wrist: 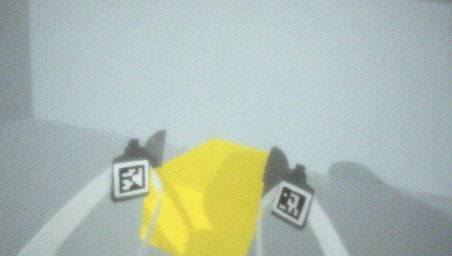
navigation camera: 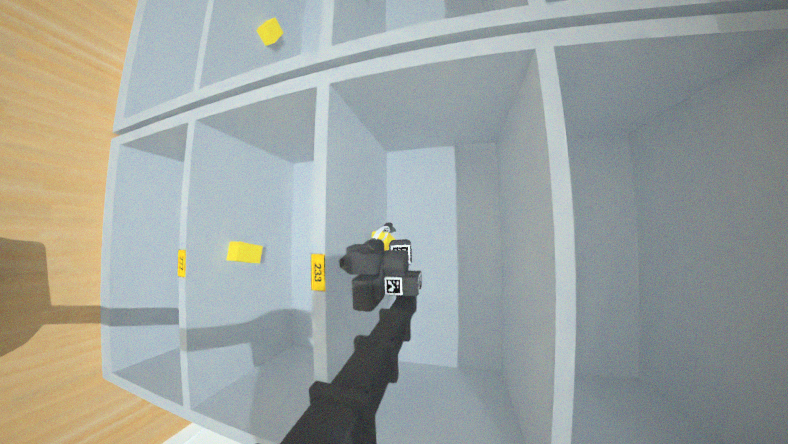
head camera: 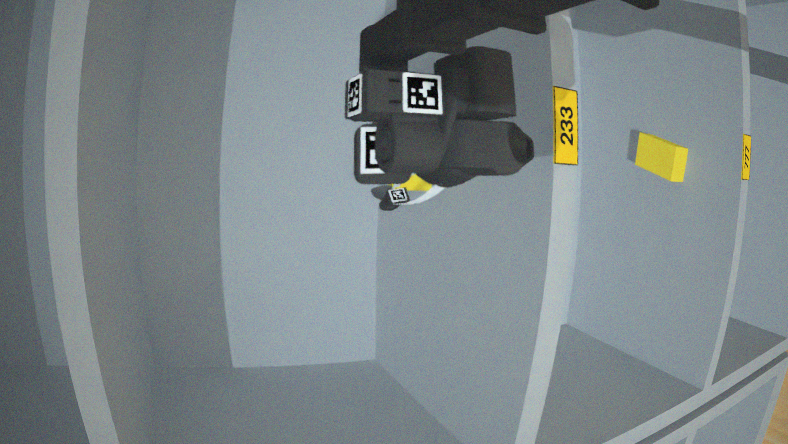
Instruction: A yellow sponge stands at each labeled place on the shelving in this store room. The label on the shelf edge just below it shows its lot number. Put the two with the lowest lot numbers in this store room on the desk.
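Frame: origin at the robot's base, x ahead, y left, z up, level; metres.
Seen in the pictures: gripper, fingertip midpoint: (wrist: pixel 219 157).
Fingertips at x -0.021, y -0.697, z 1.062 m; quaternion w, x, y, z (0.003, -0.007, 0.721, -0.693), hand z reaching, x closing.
Note:
Pixels of each thing's top centre, then the offset from my fingertips to it. "spot": a spot on its surface instead. Level surfaces: height alone.
- label 233, surface spot: (head camera: pixel 565 125) (navigation camera: pixel 318 272) spot: 0.030 m back, 0.262 m left, 0.086 m down
- second yellow sponge, top centre: (head camera: pixel 654 155) (navigation camera: pixel 250 253) 0.027 m back, 0.074 m left, 0.484 m down
- label 777, surface spot: (head camera: pixel 746 157) (navigation camera: pixel 181 263) spot: 0.029 m back, 0.262 m left, 0.543 m down
- third yellow sponge, top centre: (navigation camera: pixel 274 30) 0.869 m ahead, 0.048 m right, 0.484 m down
- Wooden floor, surface height: 1.062 m down
My gripper (head camera: pixel 389 199) (navigation camera: pixel 388 227) (wrist: pixel 219 157) is shut on a yellow sponge (head camera: pixel 417 183) (navigation camera: pixel 381 237) (wrist: pixel 225 200), with a fingertip against each side in the wrist view. They are inside the bay whose shelf edge bears label 233 (head camera: pixel 565 125) (navigation camera: pixel 318 272). The wrist hides much of the sponge in the head and navigation views. Whether it touches the shelf board is hard to tell. A second yellow sponge (head camera: pixel 660 156) (navigation camera: pixel 244 252) stands in the adjacent bay, above label 777 (head camera: pixel 746 157) (navigation camera: pixel 181 263). The desk does not show.
A third yellow sponge (navigation camera: pixel 269 31) stands in the neighbouring shelf column; its label does not show. Dividing uprights and shelf edges (head camera: pixel 543 330) (navigation camera: pixel 562 220) frame the bays. The arm (navigation camera: pixel 352 380) reaches in across the front. Wooden floor (navigation camera: pixel 55 182) shows beyond the shelving.

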